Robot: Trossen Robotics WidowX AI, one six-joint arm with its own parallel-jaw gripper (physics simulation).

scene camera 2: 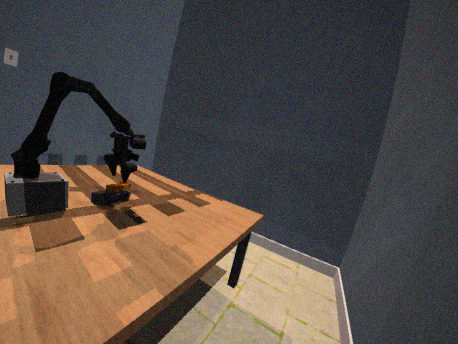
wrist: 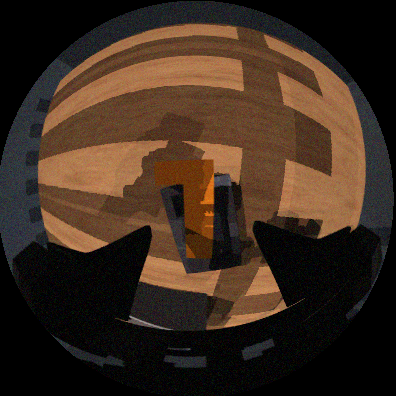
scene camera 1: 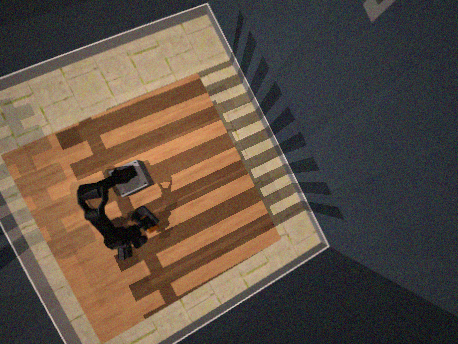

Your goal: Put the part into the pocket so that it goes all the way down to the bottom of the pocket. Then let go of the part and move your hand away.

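Where they show: gripper, fingertip midpoint: (scene camera 2: 119, 179) (wrist: 203, 229) (scene camera 1: 144, 226); arm's base at its link origin: (scene camera 2: 26, 175) (scene camera 1: 130, 172).
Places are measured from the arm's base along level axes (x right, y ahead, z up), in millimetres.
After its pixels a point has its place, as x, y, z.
Observation:
The orange L-shaped part (scene camera 1: 152, 228) {34, 356, -40} (scene camera 2: 118, 188) {69, 316, -53} (wrist: 199, 210) {53, 328, -39} lies in the dark grey pocket block (scene camera 1: 144, 216) (scene camera 2: 111, 198) {121, 266, -78} (wrist: 227, 220) {91, 310, -69}. In the wrist view its long arm runs between the block's two side walls, and its short arm points left at the far end, past the block. In scene camera 2 its orange top shows above the block's rim. The pocket's bottom is hidden, so the part's depth cannot be told. My gripper (scene camera 2: 119, 177) {59, 321, -10} (wrist: 203, 229) {59, 321, -10} is wide open and empty above the part, with a finger on either side and a gap below the fingertips.
The arm's grey base box (scene camera 1: 142, 186) {-29, 104, -3} (scene camera 2: 46, 195) {99, 48, -46} stands on the wooden table (scene camera 1: 200, 160) {-400, 88, -105} (scene camera 2: 175, 240) {493, 325, -105} near the block. Dark striped shadows fall across the table. In scene camera 2 the table's edge and corner are to the right of the block.

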